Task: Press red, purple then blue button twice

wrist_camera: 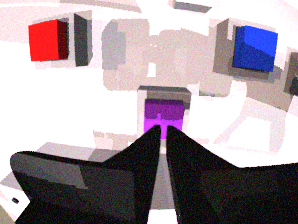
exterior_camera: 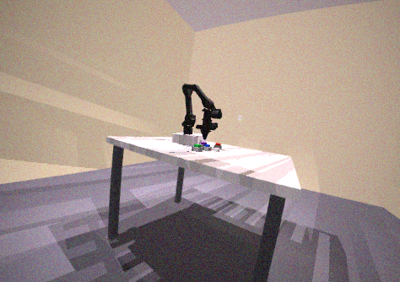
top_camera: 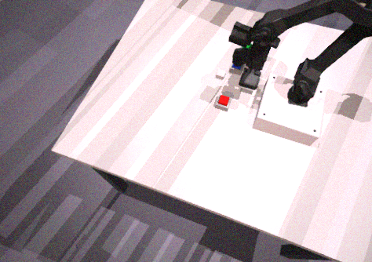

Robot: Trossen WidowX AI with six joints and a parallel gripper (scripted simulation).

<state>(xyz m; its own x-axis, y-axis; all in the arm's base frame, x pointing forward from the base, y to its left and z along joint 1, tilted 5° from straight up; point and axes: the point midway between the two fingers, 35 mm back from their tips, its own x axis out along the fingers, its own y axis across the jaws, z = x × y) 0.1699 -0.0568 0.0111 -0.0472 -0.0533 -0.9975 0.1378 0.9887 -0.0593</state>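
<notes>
Now: the purple button 30 mm below my gripper tip. From my gripper tip the other things lie so: red button 90 mm to the left, 80 mm ahead, 30 mm below; green button 180 mm to the right, 30 mm below, 30 mm ahead; blue button 80 mm to the right, 50 mm ahead, 30 mm below.
</notes>
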